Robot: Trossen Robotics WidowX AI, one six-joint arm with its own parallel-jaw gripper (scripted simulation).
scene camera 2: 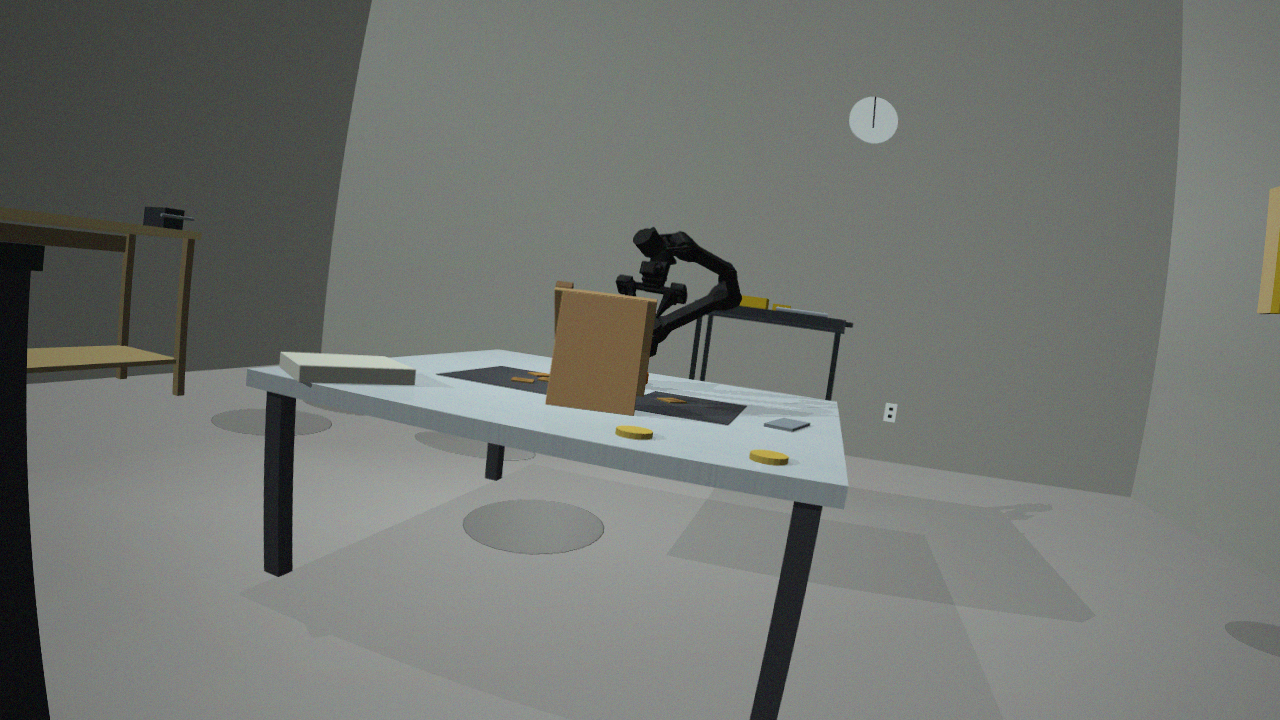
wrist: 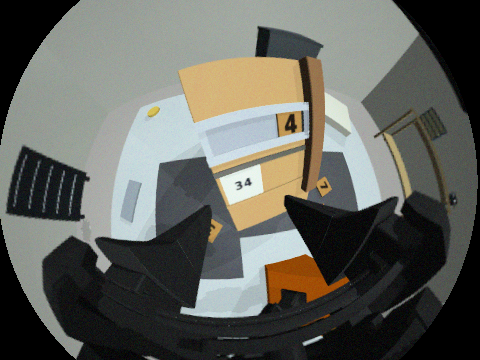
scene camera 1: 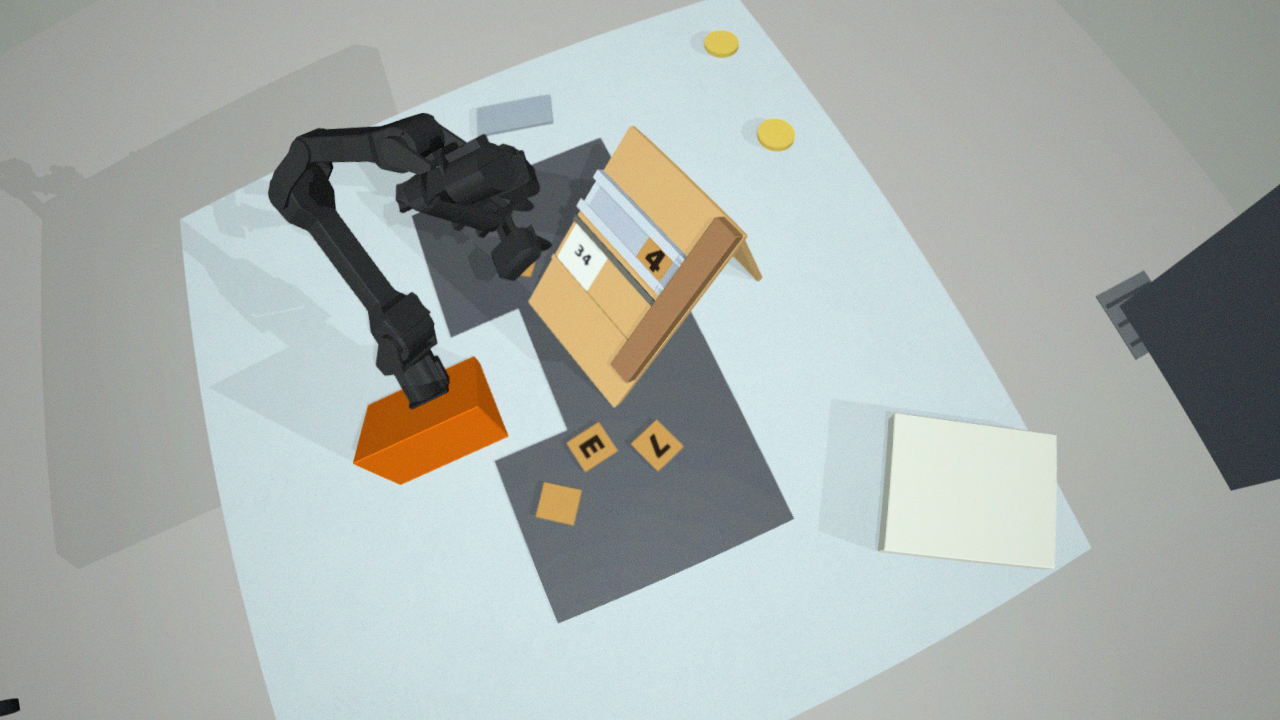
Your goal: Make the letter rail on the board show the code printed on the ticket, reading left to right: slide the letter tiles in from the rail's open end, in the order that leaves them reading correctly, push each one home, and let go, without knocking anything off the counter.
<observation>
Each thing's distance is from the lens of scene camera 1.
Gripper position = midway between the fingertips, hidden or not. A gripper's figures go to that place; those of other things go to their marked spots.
my gripper [scene camera 1: 540,227]: 96 cm
tile marked 4 [scene camera 1: 651,255]: 96 cm
</observation>
